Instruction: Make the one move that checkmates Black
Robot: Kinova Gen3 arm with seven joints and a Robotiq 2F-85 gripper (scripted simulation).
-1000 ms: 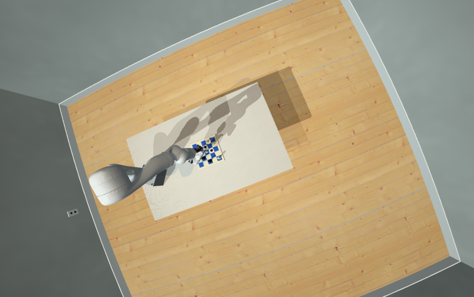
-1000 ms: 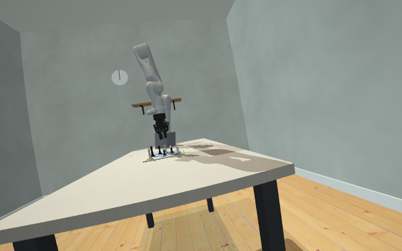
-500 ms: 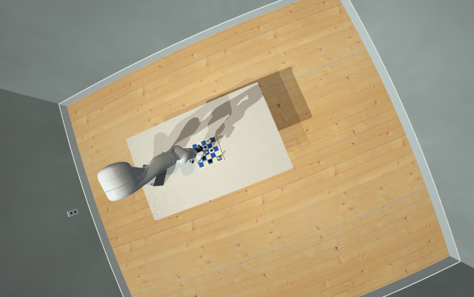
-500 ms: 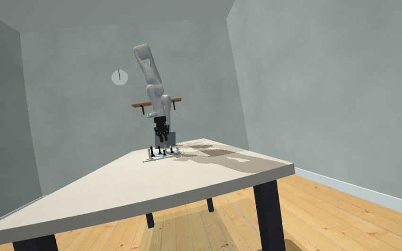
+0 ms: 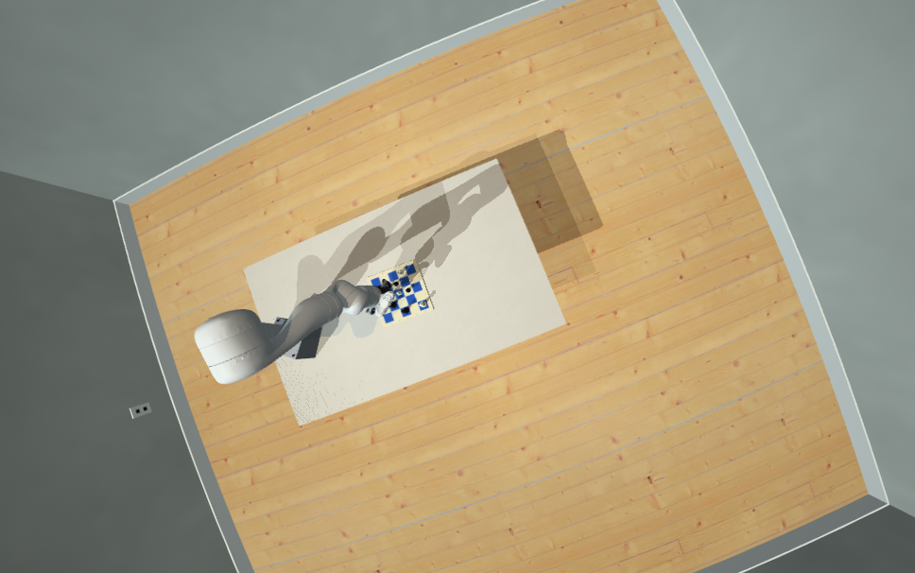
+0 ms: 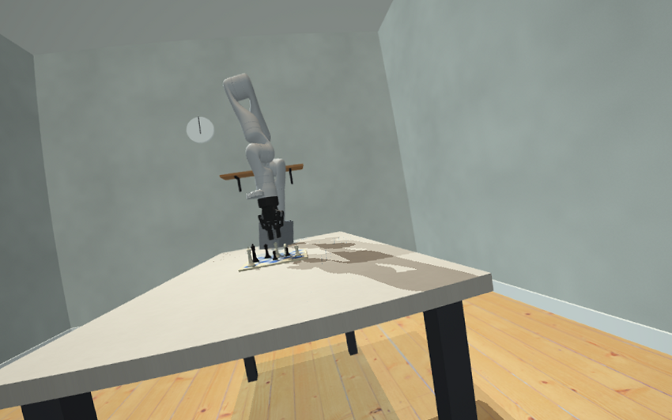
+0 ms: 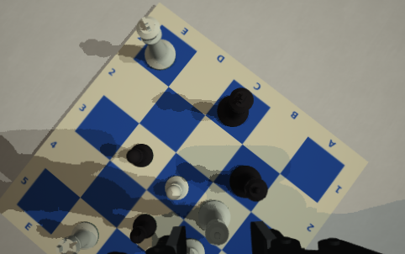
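Now: the white pawn 70 mm below my hand and 40 mm ahead of it. The rest, counted from my hand: cream chessboard: 80 mm below, 40 mm ahead, 10 mm to the right; white king: 110 mm ahead, 90 mm to the right, 50 mm below; black king: 80 mm to the right, 50 mm below, 30 mm ahead.
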